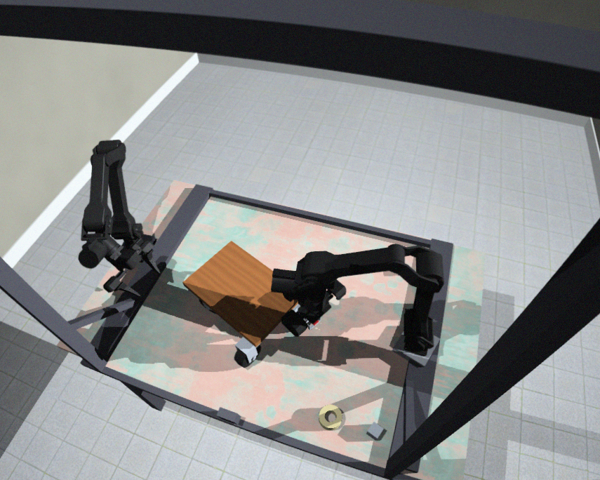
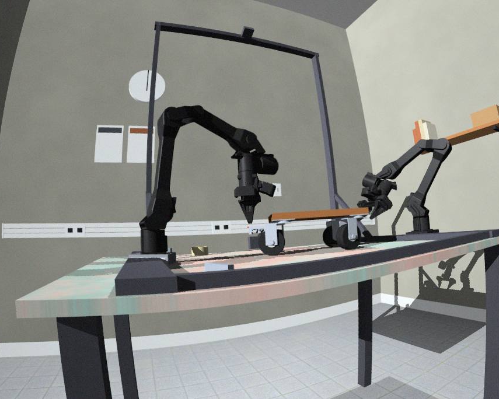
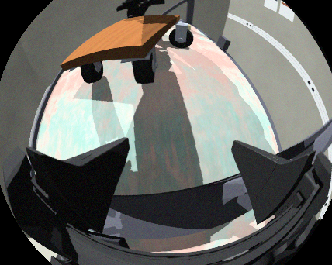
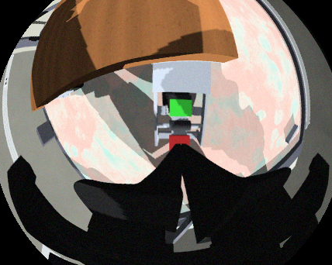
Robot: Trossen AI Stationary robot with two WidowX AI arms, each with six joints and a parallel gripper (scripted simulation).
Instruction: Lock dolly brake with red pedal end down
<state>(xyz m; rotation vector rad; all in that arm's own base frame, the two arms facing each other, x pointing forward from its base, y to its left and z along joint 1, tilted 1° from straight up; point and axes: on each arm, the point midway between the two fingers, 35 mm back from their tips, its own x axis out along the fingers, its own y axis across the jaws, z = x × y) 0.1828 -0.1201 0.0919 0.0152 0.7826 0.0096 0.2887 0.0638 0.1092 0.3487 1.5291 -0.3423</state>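
My right hand is 10 mm short of the brake pedal, 10 mm to the right of it and 50 mm above it.
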